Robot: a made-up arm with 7 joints. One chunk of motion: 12 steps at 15 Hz.
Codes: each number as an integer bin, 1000 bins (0 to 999) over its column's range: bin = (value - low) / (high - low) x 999, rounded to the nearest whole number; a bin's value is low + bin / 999 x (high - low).
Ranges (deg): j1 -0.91..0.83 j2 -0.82..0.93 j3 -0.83..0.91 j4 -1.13..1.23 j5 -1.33..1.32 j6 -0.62..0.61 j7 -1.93..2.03
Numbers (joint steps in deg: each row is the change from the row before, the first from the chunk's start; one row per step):
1: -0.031 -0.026 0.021 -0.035 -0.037 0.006 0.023
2: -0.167 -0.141 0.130 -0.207 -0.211 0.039 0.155
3: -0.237 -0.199 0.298 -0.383 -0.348 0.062 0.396
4: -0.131 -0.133 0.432 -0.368 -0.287 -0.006 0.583
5: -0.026 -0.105 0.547 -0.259 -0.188 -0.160 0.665
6: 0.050 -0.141 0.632 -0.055 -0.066 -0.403 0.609
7: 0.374 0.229 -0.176 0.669 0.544 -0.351 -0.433
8: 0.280 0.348 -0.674 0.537 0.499 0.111 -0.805
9: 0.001 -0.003 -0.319 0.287 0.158 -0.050 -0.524
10: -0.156 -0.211 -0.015 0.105 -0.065 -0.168 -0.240
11: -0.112 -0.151 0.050 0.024 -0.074 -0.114 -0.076
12: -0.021 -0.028 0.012 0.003 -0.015 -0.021 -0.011
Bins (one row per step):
1: 505 453 489 464 487 508 493
2: 427 388 551 391 422 535 526
3: 386 355 648 316 370 554 587
4: 447 392 725 323 393 499 634
5: 508 408 791 369 431 374 655
6: 551 388 839 455 477 176 641
7: 737 599 375 762 706 218 378
8: 683 667 90 706 689 594 284
9: 523 466 293 600 561 463 355
10: 433 348 468 523 477 367 426
11: 458 382 505 488 473 411 468
12: 510 452 483 480 496 487 484

